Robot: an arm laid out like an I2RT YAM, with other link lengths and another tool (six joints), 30 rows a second.
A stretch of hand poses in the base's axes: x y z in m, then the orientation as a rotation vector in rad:
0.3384 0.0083 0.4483 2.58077 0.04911 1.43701
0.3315 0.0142 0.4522 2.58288 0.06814 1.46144
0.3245 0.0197 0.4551 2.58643 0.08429 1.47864
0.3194 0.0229 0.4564 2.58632 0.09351 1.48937
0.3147 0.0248 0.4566 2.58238 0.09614 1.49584
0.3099 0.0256 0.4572 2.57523 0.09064 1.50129
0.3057 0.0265 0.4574 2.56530 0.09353 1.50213
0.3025 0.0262 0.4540 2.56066 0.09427 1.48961
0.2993 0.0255 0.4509 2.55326 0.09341 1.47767
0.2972 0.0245 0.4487 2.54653 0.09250 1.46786
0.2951 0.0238 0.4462 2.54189 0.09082 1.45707
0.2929 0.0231 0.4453 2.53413 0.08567 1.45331
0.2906 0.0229 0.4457 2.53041 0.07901 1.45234
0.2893 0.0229 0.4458 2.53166 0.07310 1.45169
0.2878 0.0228 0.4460 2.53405 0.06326 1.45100
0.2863 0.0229 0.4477 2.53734 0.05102 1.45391
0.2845 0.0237 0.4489 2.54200 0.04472 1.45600
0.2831 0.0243 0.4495 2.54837 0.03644 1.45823
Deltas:
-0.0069 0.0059 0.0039 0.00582 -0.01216 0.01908
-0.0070 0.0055 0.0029 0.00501 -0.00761 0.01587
-0.0051 0.0032 0.0013 0.00168 -0.00559 0.00849
-0.0047 0.0019 0.0002 -0.00102 -0.00491 0.00189
-0.0048 0.0008 0.0006 -0.00138 -0.00593 -0.00445
-0.0042 0.0009 0.0002 -0.00807 -0.00390 -0.00193
-0.0032 -0.0003 -0.0034 -0.00915 0.00540 -0.00508
-0.0032 -0.0007 -0.0031 -0.01049 0.00401 -0.00692
-0.0021 -0.0010 -0.0022 -0.00904 0.00307 -0.00606
-0.0021 -0.0007 -0.0025 -0.00760 0.00435 -0.00601
-0.0022 -0.0007 -0.0009 -0.00595 -0.00102 -0.00717
-0.0023 -0.0002 0.0004 -0.00118 -0.00128 -0.00570
-0.0013 0.0000 0.0001 0.00256 0.00037 -0.00326
-0.0015 -0.0001 0.0002 0.00468 0.00050 -0.00517
-0.0015 0.0001 0.0017 0.00766 -0.00144 -0.00514
-0.0018 0.0008 0.0012 0.00648 -0.00004 -0.00130
-0.0014 0.0006 0.0006 0.00850 0.00033 -0.00174

